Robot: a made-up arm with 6 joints. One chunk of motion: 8 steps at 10 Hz.
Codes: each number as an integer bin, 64 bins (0 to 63) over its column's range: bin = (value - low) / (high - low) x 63, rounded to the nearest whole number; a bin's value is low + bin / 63 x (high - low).
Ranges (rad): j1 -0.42..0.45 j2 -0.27..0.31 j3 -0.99..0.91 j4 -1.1..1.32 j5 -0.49..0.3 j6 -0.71..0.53
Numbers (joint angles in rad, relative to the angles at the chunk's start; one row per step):
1: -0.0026 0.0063 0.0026 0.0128 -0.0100 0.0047
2: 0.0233 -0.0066 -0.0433 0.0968 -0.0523 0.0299
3: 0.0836 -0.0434 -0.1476 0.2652 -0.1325 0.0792
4: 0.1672 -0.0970 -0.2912 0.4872 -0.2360 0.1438
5: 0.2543 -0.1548 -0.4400 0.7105 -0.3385 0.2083
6: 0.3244 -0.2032 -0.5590 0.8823 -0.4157 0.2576
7: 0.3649 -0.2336 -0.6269 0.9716 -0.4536 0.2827
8: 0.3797 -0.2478 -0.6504 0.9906 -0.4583 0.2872
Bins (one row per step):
1: 30 30 33 29 38 36
2: 32 29 31 31 35 38
3: 36 25 28 36 29 40
4: 43 19 23 41 20 43
5: 49 13 18 47 12 47
6: 54 7 14 52 6 49
7: 57 4 12 54 3 50
8: 58 2 11 54 3 51

